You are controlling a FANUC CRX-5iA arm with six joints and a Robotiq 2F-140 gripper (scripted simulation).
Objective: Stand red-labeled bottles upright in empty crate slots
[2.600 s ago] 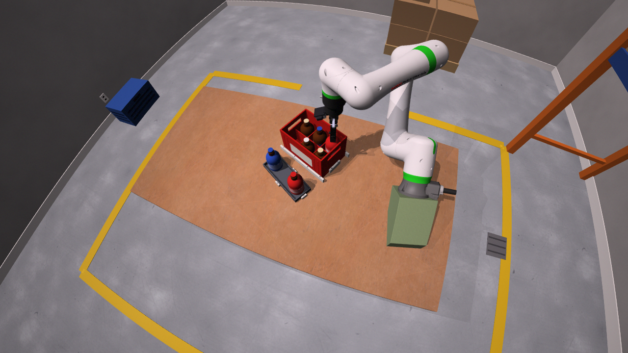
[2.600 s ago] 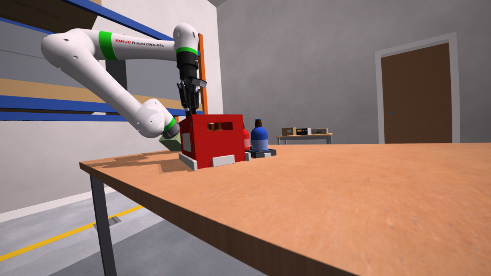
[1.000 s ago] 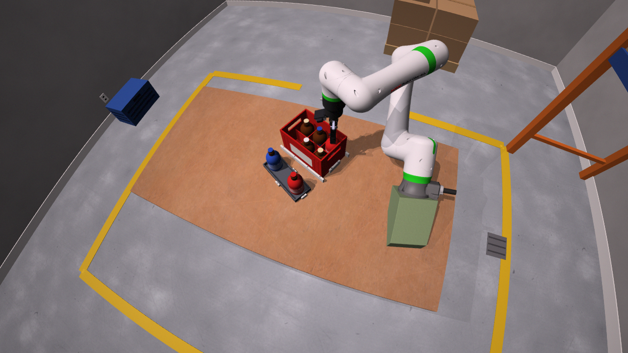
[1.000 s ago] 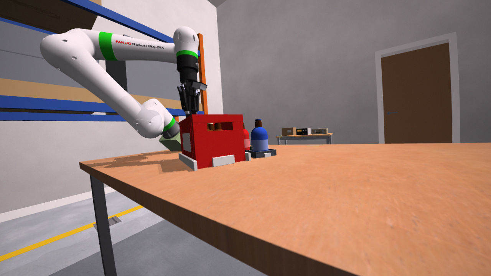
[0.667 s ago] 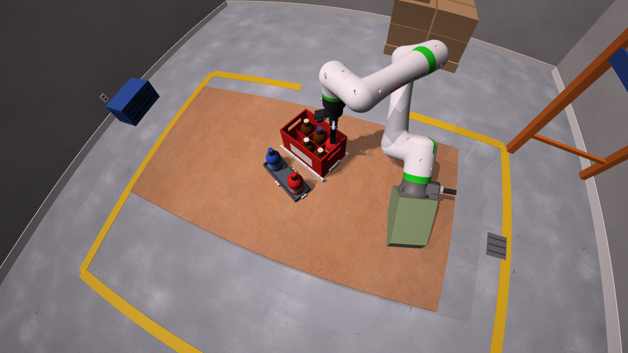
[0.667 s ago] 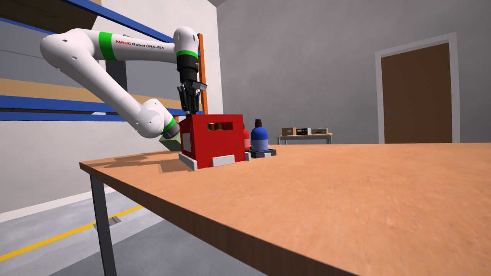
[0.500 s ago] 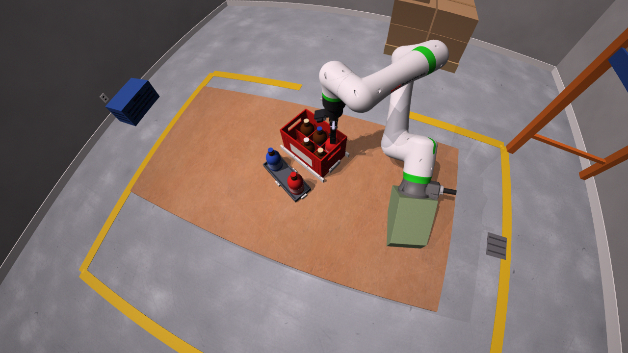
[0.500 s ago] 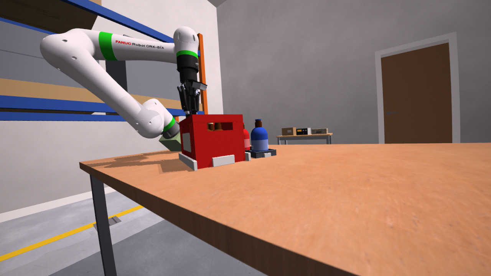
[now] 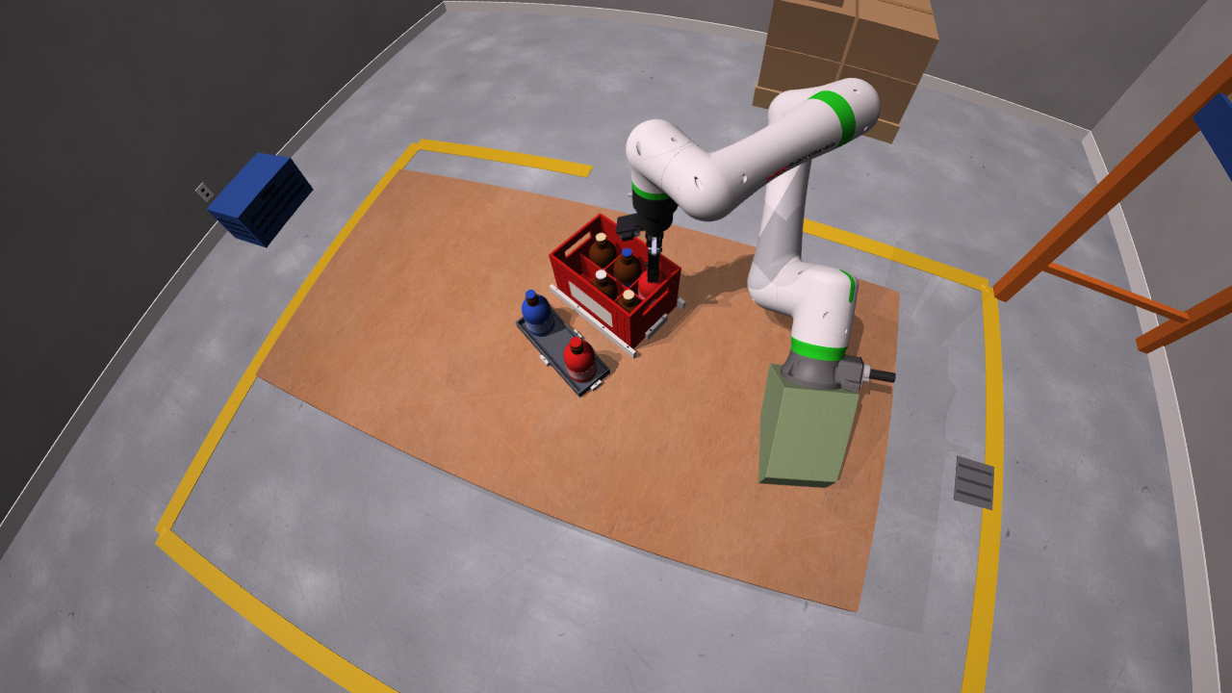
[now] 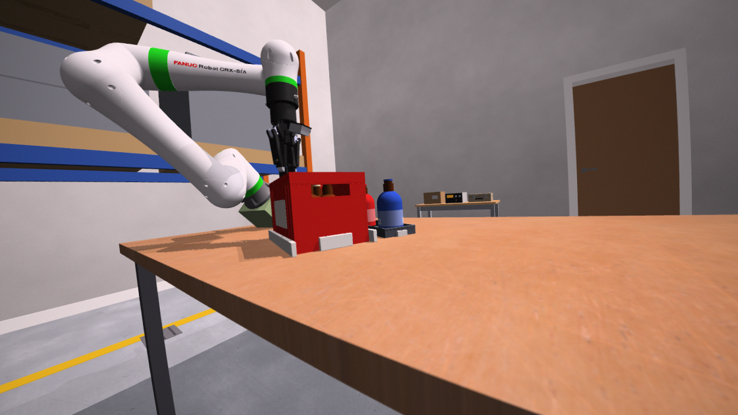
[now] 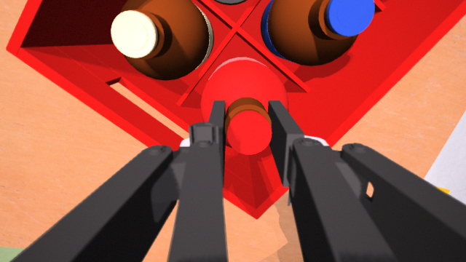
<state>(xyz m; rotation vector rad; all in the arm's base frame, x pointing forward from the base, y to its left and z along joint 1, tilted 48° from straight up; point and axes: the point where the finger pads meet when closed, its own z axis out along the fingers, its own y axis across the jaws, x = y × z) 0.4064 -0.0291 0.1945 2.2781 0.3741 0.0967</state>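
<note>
The red crate lies 10 cm below my hand and 10 cm ahead of it. The rest, counted from my hand: grey tray 19 cm to the left, 19 cm ahead, 17 cm below; blue-labeled bottle 27 cm ahead, 14 cm to the left, 10 cm below.
</note>
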